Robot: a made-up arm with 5 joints.
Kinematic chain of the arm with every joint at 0, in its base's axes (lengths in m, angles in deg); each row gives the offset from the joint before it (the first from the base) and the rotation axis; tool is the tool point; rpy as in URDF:
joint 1: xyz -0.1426 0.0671 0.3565 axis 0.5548 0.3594 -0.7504
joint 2: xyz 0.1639 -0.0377 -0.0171 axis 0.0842 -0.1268 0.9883
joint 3: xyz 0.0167 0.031 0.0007 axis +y
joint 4: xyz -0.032 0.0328 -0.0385 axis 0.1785 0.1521 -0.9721
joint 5: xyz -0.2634 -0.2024 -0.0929 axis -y
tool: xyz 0.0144 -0.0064 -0.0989 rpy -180 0 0
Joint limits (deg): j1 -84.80..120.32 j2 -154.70..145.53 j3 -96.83..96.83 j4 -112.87..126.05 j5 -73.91..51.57
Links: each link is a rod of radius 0.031 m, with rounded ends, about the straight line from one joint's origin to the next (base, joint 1, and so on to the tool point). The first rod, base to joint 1, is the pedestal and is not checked.
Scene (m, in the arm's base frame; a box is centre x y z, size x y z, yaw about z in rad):
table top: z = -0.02
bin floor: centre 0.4 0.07 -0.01 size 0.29 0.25 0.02 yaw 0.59
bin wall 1: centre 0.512 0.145 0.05 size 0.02 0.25 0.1 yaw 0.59
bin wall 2: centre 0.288 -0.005 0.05 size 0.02 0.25 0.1 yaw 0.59
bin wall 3: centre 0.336 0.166 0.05 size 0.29 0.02 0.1 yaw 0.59
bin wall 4: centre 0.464 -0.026 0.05 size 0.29 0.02 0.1 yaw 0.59
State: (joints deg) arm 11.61 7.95 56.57 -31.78 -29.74
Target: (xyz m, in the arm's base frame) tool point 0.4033 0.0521 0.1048
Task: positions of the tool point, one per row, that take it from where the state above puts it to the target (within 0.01 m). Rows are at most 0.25 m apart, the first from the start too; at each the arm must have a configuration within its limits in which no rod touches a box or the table.
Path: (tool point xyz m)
1: -0.3536 -0.1441 0.3789
2: -0.3818 0.0260 0.4455
3: -0.3133 0.1962 0.5007
4: -0.1592 0.3215 0.5241
5: 0.0427 0.3684 0.4974
6: 0.2384 0.3257 0.4116
7: 0.3722 0.2083 0.2731
8: 0.4033 0.0521 0.1048

